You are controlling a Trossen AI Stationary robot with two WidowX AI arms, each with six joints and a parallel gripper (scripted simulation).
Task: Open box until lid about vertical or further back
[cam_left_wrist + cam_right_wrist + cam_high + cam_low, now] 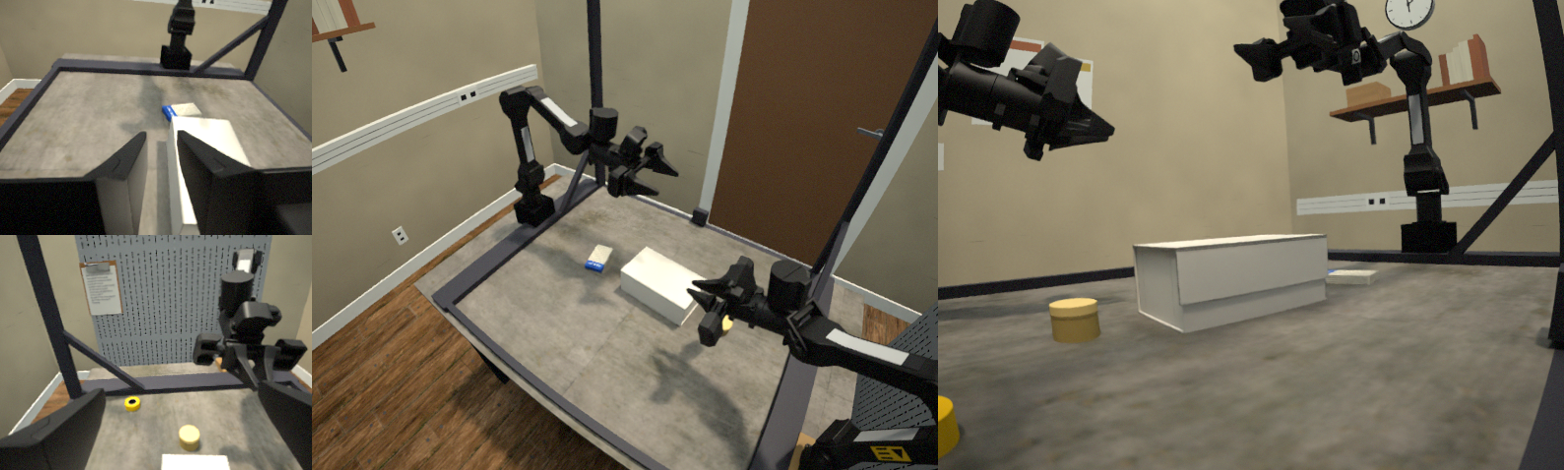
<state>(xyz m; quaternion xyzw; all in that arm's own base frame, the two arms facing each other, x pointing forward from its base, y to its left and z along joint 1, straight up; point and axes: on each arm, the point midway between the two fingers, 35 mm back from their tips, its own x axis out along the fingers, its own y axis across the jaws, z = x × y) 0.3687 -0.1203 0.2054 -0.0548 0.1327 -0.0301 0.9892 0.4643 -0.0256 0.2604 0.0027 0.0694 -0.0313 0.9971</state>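
Now: the box 1 cm behind my right hand, 7 cm to the left of it and 28 cm below it. Also, from my right hand: flap: 4 cm behind, 6 cm to the left, 29 cm below.
The flap lies 180 mm below my left hand, 170 mm to the right of it and 130 mm behind it. Also, from my left hand: box (170 mm below, 160 mm to the right, 100 mm behind).
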